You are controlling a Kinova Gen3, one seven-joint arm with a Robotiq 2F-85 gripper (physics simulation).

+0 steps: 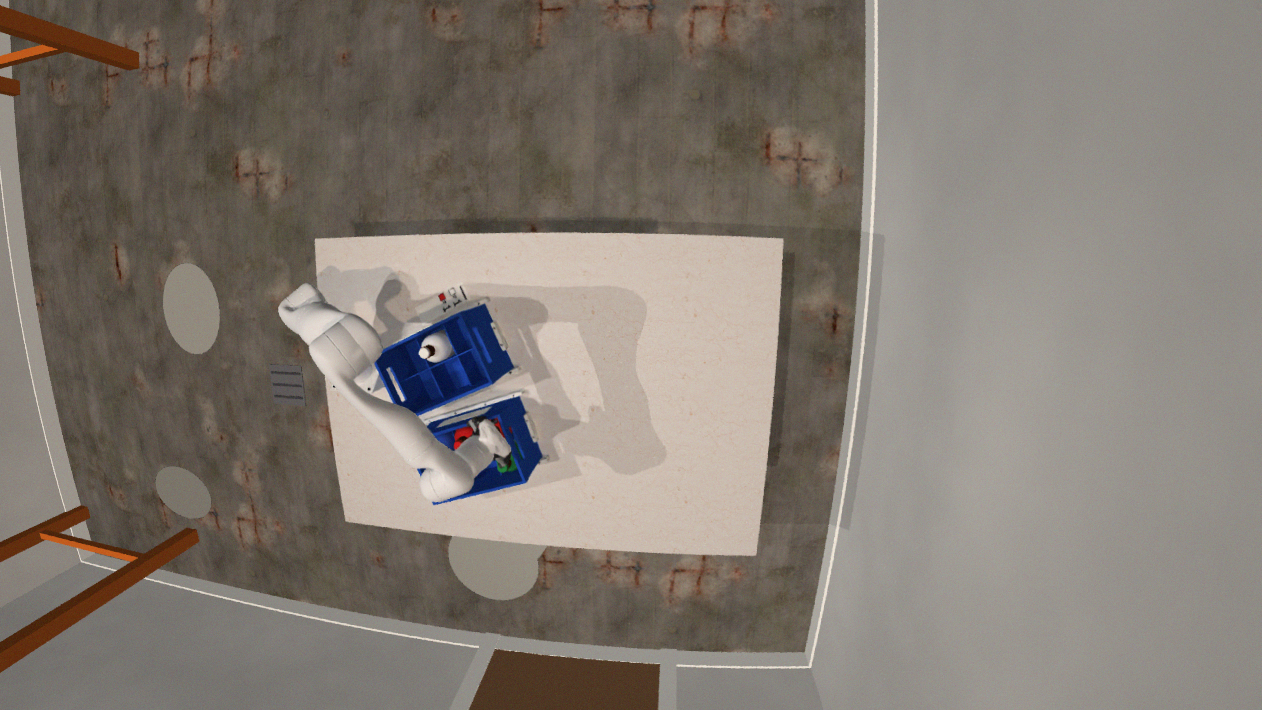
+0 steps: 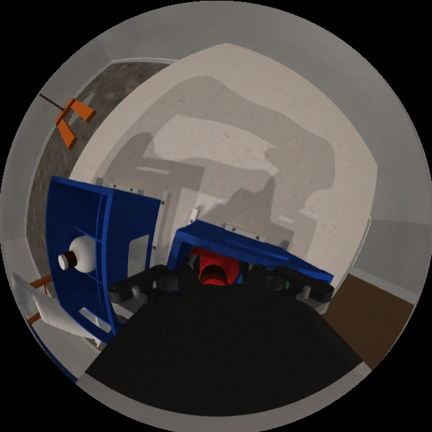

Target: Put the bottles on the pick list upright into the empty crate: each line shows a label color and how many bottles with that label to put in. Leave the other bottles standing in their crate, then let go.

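Frame: origin at the arm's base, x down, y right, z back, level; centimetres.
Seen in the pictures: gripper, between the fingertips: point(image 1: 501, 430).
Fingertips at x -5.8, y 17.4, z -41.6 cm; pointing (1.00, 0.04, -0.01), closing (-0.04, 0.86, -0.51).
A point is followed by its place in that frame.
The pick list point(image 1: 452, 298) {x 7.9, y -15.8, z -28.6 cm} shows a red and a white mark; its counts are too small to read surely. A white bottle with a brown neck point(image 1: 435, 347) {x -4.6, y -4.9, z -27.5 cm} point(image 2: 84, 254) stands upright in a compartment of the blue divided crate point(image 1: 500, 342) {x 5.0, y -3.0, z -41.4 cm} point(image 2: 106, 215). The other blue crate point(image 1: 526, 430) {x 3.9, y 21.0, z -45.0 cm} point(image 2: 215, 231) holds red bottles and a green bottle point(image 1: 505, 466) {x -8.3, y 26.0, z -42.0 cm}. My gripper point(image 1: 490, 441) {x -5.7, y 17.4, z -41.6 cm} point(image 2: 220, 263) is part open, low over this crate. A red bottle point(image 2: 225, 259) shows between its open fingers, not gripped. The gripper hides much of the crate's inside.
Both crates stand side by side on the pale table point(image 1: 688, 388) {x 8.0, y 14.3, z -88.6 cm} point(image 2: 220, 135), a narrow gap between them. My arm point(image 1: 383, 415) {x -48.3, y -0.6, z -37.1 cm} reaches past the divided crate's left side to the bottle crate. Orange frames point(image 1: 97, 600) point(image 2: 67, 125) stand off the table.
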